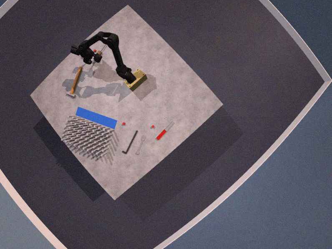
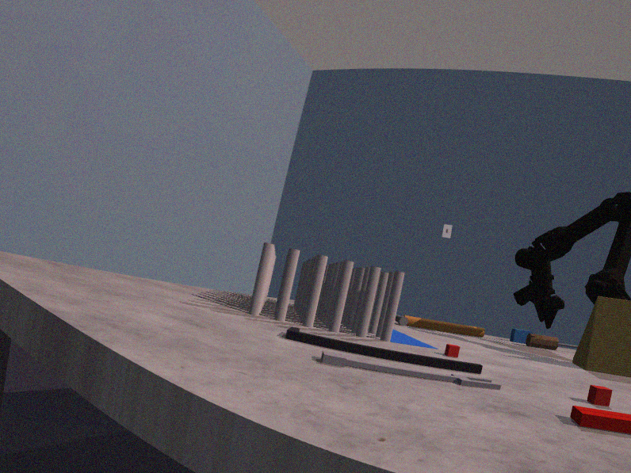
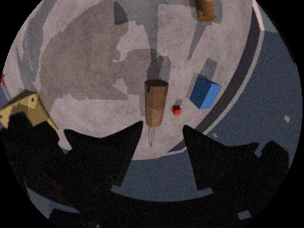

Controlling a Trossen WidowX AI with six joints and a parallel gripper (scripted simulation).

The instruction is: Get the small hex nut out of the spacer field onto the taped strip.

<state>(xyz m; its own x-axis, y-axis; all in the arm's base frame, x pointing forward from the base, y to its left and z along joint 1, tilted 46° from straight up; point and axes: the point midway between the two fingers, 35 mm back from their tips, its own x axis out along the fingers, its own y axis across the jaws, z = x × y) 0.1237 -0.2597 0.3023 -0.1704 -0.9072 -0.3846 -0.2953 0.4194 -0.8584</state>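
The hook tool is 100 mm behind my gripper tip, 30 mm to the right of it and 50 mm below it. From my gripper tip the other things lie so: grey wrench (170 mm ahead, 860 mm to the left, 60 mm below); then blue taped strip (340 mm ahead, 440 mm to the left, 70 mm below); then blue cube (60 mm ahead, 100 mm to the right, 50 mm below).
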